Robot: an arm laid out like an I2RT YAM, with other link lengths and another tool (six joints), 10 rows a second.
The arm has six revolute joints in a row. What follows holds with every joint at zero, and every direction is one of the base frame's. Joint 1 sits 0.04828 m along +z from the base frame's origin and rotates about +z. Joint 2 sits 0.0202 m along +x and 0.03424 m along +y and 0.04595 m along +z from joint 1 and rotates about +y. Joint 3 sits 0.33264 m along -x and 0.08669 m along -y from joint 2 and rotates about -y. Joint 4 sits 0.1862 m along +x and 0.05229 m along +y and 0.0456 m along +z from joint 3 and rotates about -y. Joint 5 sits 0.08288 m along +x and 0.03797 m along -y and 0.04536 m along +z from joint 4 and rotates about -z. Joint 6 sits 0.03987 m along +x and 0.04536 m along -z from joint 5 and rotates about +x. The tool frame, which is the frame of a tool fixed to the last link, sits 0.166 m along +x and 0.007 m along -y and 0.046 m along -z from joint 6; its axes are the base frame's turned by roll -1.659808, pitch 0.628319 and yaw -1.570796 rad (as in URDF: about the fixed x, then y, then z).
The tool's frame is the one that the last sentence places.
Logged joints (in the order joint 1, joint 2, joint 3, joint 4, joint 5, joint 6), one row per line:
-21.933 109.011 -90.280 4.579 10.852 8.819
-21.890 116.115 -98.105 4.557 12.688 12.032
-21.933 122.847 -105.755 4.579 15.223 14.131
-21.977 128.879 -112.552 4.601 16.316 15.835
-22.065 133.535 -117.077 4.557 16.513 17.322
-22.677 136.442 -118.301 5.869 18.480 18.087
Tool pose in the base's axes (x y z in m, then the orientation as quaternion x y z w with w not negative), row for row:
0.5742 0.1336 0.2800 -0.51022 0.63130 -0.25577 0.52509
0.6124 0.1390 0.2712 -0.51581 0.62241 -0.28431 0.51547
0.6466 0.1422 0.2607 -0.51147 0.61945 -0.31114 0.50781
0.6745 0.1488 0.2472 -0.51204 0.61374 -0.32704 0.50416
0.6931 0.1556 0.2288 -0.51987 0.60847 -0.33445 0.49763
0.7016 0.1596 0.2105 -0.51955 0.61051 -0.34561 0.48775
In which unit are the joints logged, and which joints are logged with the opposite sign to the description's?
The joints are logged in degrees. Opposite sign: joint 1, joint 3, joint 6.
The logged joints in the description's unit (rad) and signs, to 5 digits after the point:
0.38280 1.90260 1.57568 0.07992 0.18940 -0.15392
0.38205 2.02659 1.71226 0.07953 0.22145 -0.21000
0.38280 2.14408 1.84577 0.07992 0.26569 -0.24663
0.38357 2.24936 1.96440 0.08030 0.28477 -0.27637
0.38511 2.33063 2.04338 0.07953 0.28821 -0.30233
0.39579 2.38136 2.06474 0.10243 0.32254 -0.31568

